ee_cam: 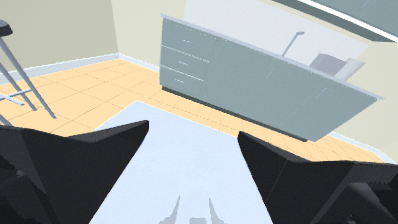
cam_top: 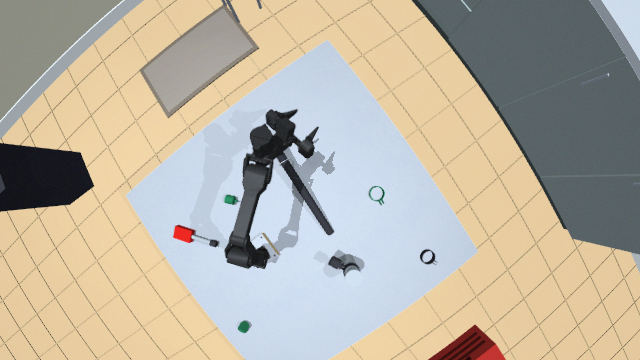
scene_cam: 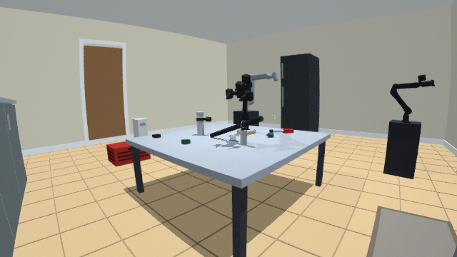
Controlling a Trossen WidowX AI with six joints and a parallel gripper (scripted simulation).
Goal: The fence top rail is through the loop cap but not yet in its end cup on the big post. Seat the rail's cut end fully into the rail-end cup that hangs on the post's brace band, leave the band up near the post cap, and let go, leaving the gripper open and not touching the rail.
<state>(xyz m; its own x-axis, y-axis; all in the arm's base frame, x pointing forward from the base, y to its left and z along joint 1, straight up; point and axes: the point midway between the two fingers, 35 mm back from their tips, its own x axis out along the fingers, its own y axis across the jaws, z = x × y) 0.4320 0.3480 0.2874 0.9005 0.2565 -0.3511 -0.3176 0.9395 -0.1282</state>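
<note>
My gripper tip is 17 cm past the dark rail-end cup, 52 cm to the left of it and 17 cm above it. The rest, counted from my gripper tip: green ring band: 13 cm ahead, 38 cm to the right, 30 cm below; red-handled tool: 71 cm behind, 15 cm to the right, 30 cm below; short post: 15 cm behind, 6 cm to the right, 21 cm below.
</note>
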